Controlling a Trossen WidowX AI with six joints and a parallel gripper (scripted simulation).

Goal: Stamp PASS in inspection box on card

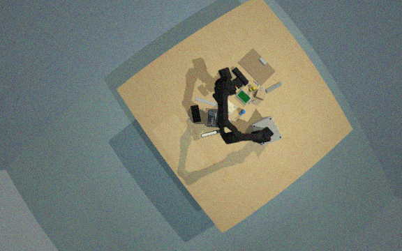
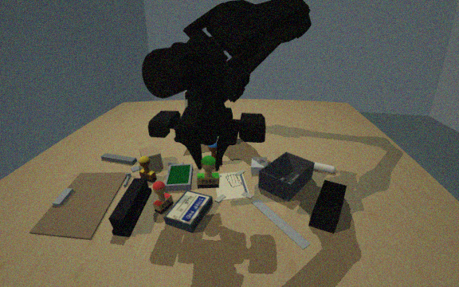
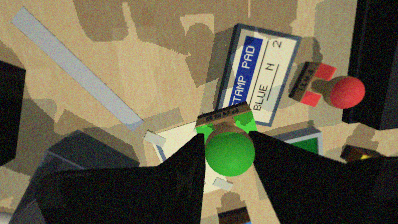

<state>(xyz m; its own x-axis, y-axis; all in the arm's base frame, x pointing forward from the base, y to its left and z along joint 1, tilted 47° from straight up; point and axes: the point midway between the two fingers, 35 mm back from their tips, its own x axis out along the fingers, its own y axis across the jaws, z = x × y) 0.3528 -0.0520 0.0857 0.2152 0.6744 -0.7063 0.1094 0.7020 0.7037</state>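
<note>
My gripper tip is now 10 cm past the green ink pad, 9 cm to the left of it and 9 cm above it. From my gripper tip the other things lie so: green-knobbed stamp 2 cm below; red-knobbed stamp 10 cm to the right, 7 cm below; white card 7 cm behind, 4 cm to the left, 9 cm below.
</note>
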